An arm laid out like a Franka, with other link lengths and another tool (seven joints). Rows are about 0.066 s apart.
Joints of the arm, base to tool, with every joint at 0 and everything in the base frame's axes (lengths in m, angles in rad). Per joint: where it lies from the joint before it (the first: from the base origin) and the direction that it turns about. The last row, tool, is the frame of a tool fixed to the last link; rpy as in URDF.
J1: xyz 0.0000 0.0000 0.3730 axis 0 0 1
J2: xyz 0.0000 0.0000 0.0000 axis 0 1 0
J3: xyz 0.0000 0.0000 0.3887 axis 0 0 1
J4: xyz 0.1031 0.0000 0.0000 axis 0 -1 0
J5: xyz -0.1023 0.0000 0.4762 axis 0 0 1
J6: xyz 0.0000 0.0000 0.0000 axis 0 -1 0
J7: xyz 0.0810 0.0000 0.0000 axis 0 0 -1
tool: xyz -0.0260 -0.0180 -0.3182 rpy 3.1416 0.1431 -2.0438
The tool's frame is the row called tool.
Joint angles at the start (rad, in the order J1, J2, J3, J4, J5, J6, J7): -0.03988 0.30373 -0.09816 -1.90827 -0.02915 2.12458 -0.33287
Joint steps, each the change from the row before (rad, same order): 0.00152 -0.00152 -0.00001 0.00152 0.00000 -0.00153 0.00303; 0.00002 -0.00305 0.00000 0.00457 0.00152 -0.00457 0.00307; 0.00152 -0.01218 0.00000 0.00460 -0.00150 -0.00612 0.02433; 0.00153 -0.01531 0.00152 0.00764 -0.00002 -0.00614 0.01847; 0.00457 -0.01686 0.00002 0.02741 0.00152 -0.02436 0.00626; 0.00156 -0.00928 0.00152 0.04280 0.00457 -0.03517 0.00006; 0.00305 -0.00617 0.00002 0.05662 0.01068 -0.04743 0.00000
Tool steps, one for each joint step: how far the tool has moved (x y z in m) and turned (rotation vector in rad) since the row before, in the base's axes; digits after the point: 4 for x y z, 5 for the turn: 0.0007 0.0011 0.0017 -0.00036 -0.00163 -0.00154; 0.0014 0.0003 0.0041 0.00074 -0.00336 -0.00404; 0.0021 0.0011 0.0105 -0.00356 -0.01150 -0.02202; 0.0043 0.0023 0.0141 -0.00171 -0.01759 -0.01551; 0.0084 0.0031 0.0244 -0.00035 -0.02031 -0.00298; 0.0102 0.0025 0.0267 0.00265 -0.01737 0.00011; 0.0108 0.0042 0.0313 0.00784 -0.01652 -0.00223
